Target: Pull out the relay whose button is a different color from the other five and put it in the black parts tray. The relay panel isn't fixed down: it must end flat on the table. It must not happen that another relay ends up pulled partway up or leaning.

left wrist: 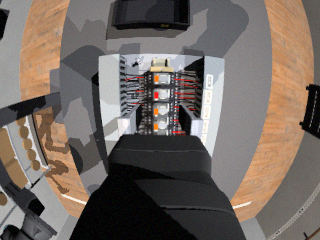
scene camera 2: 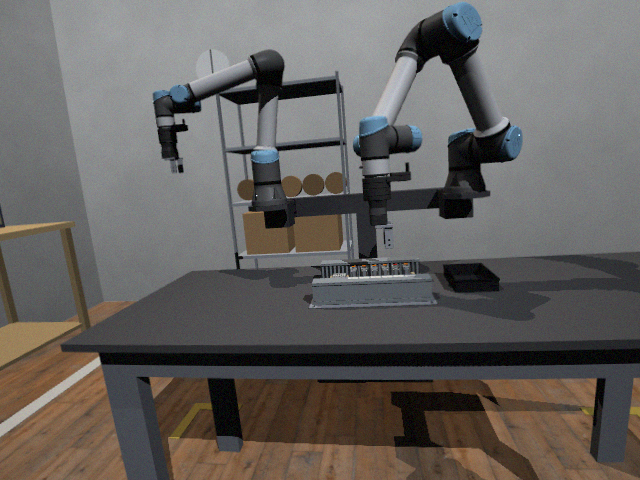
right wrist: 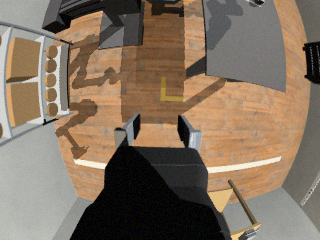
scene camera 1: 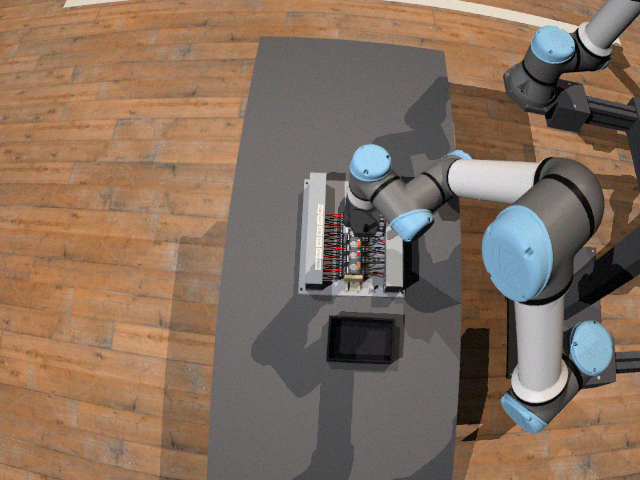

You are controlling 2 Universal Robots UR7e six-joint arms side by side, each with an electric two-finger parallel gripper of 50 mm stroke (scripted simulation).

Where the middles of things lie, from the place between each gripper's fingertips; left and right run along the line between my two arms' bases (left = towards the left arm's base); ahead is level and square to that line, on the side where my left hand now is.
Scene:
Right now the relay panel (scene camera 1: pixel 316 239) is 11 cm below my left hand (scene camera 2: pixel 388 245) and 6 cm to the right of it. From my left hand the other things lie so: black parts tray (scene camera 1: pixel 367 340) 22 cm to the left, 13 cm below, 4 cm behind.
The relay panel lies 840 mm to the left of my right hand, 470 mm ahead of it and 380 mm below it. Round my right hand: black parts tray 1120 mm to the left, 430 mm ahead, 400 mm below.

